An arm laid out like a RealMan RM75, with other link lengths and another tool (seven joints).
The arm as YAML. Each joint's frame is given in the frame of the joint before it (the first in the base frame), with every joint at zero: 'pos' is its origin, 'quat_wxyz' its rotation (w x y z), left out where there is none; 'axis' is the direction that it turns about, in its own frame. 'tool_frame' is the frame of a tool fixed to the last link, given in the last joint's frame.
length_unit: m
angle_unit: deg
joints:
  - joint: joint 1
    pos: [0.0, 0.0, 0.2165]
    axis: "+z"
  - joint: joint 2
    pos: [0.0, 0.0, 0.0]
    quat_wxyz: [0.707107, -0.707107, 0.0, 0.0]
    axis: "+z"
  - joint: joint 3
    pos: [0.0, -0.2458, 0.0]
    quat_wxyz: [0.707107, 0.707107, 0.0, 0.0]
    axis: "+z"
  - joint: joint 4
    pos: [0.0, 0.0, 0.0]
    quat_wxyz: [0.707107, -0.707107, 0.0, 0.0]
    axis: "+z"
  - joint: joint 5
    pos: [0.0, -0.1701, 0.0]
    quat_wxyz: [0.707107, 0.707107, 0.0, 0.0]
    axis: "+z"
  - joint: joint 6
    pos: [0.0, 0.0, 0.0]
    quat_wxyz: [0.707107, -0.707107, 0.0, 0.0]
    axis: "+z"
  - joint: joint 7
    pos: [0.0, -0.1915, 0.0]
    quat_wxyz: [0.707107, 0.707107, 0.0, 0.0]
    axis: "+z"
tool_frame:
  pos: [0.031, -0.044, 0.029]
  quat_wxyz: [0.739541, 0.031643, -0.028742, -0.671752]
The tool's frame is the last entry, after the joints.
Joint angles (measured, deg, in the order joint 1, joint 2, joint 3, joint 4, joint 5, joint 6, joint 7), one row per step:
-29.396, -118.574, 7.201, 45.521, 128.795, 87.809, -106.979
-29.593, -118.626, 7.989, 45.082, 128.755, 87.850, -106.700
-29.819, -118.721, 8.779, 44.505, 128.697, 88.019, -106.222
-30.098, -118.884, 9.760, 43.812, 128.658, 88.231, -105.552
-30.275, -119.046, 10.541, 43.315, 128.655, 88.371, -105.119
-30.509, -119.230, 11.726, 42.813, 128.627, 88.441, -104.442
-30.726, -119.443, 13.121, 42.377, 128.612, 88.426, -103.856
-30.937, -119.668, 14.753, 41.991, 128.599, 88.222, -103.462
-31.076, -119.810, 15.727, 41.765, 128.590, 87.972, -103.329
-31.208, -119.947, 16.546, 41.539, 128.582, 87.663, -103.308
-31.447, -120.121, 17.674, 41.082, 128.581, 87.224, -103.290
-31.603, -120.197, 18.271, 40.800, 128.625, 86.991, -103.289
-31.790, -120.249, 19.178, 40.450, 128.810, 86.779, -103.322
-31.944, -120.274, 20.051, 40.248, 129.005, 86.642, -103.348
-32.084, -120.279, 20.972, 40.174, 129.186, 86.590, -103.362
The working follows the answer.
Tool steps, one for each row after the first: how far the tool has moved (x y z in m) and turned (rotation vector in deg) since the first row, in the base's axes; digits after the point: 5 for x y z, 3 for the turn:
0.00357, 0.00064, -0.00447, -0.801, 0.086, -0.751
0.00813, 0.00100, -0.00996, -1.715, 0.091, -1.739
0.01387, 0.00112, -0.01705, -2.868, 0.144, -3.010
0.01795, 0.00080, -0.02276, -3.796, 0.159, -3.890
0.02318, 0.00062, -0.02952, -4.930, 0.510, -5.147
0.02828, 0.00018, -0.03676, -6.184, 0.963, -6.378
0.03293, -0.00033, -0.04436, -7.535, 1.517, -7.468
0.03531, -0.00047, -0.04879, -8.291, 1.845, -7.979
0.03710, -0.00050, -0.05267, -8.919, 2.072, -8.291
0.03985, -0.00058, -0.05853, -9.861, 2.299, -8.733
0.04134, -0.00065, -0.06178, -10.410, 2.430, -8.972
0.04310, -0.00129, -0.06641, -11.351, 2.727, -9.334
0.04461, -0.00195, -0.07022, -12.216, 3.127, -9.723
0.04622, -0.00264, -0.07356, -13.066, 3.624, -10.209

Tool pose at each row, in the base's axes (x y z in m, rotation vector in deg; rounded; the steps above come from the unrounded poses):
-0.30841, 0.39066, 0.02708, -41.550, -162.013, -66.102
-0.30484, 0.39130, 0.02261, 42.644, 162.130, 64.911
-0.30029, 0.39165, 0.01712, 43.898, 161.758, 63.407
-0.29455, 0.39178, 0.01003, 45.532, 161.281, 61.507
-0.29046, 0.39146, 0.00432, 46.622, 160.959, 59.999
-0.28524, 0.39128, -0.00244, 48.441, 160.665, 58.107
-0.28014, 0.39083, -0.00968, 50.280, 160.471, 56.028
-0.27549, 0.39032, -0.01728, 51.995, 160.449, 53.808
-0.27311, 0.39018, -0.02170, 52.838, 160.510, 52.573
-0.27132, 0.39016, -0.02559, 53.357, 160.605, 51.566
-0.26856, 0.39008, -0.03145, 54.005, 160.669, 50.072
-0.26707, 0.39001, -0.03470, 54.356, 160.715, 49.202
-0.26531, 0.38937, -0.03933, 54.954, 160.873, 47.707
-0.26381, 0.38871, -0.04314, 55.673, 161.055, 46.306
-0.26219, 0.38801, -0.04648, 56.591, 161.216, 44.894

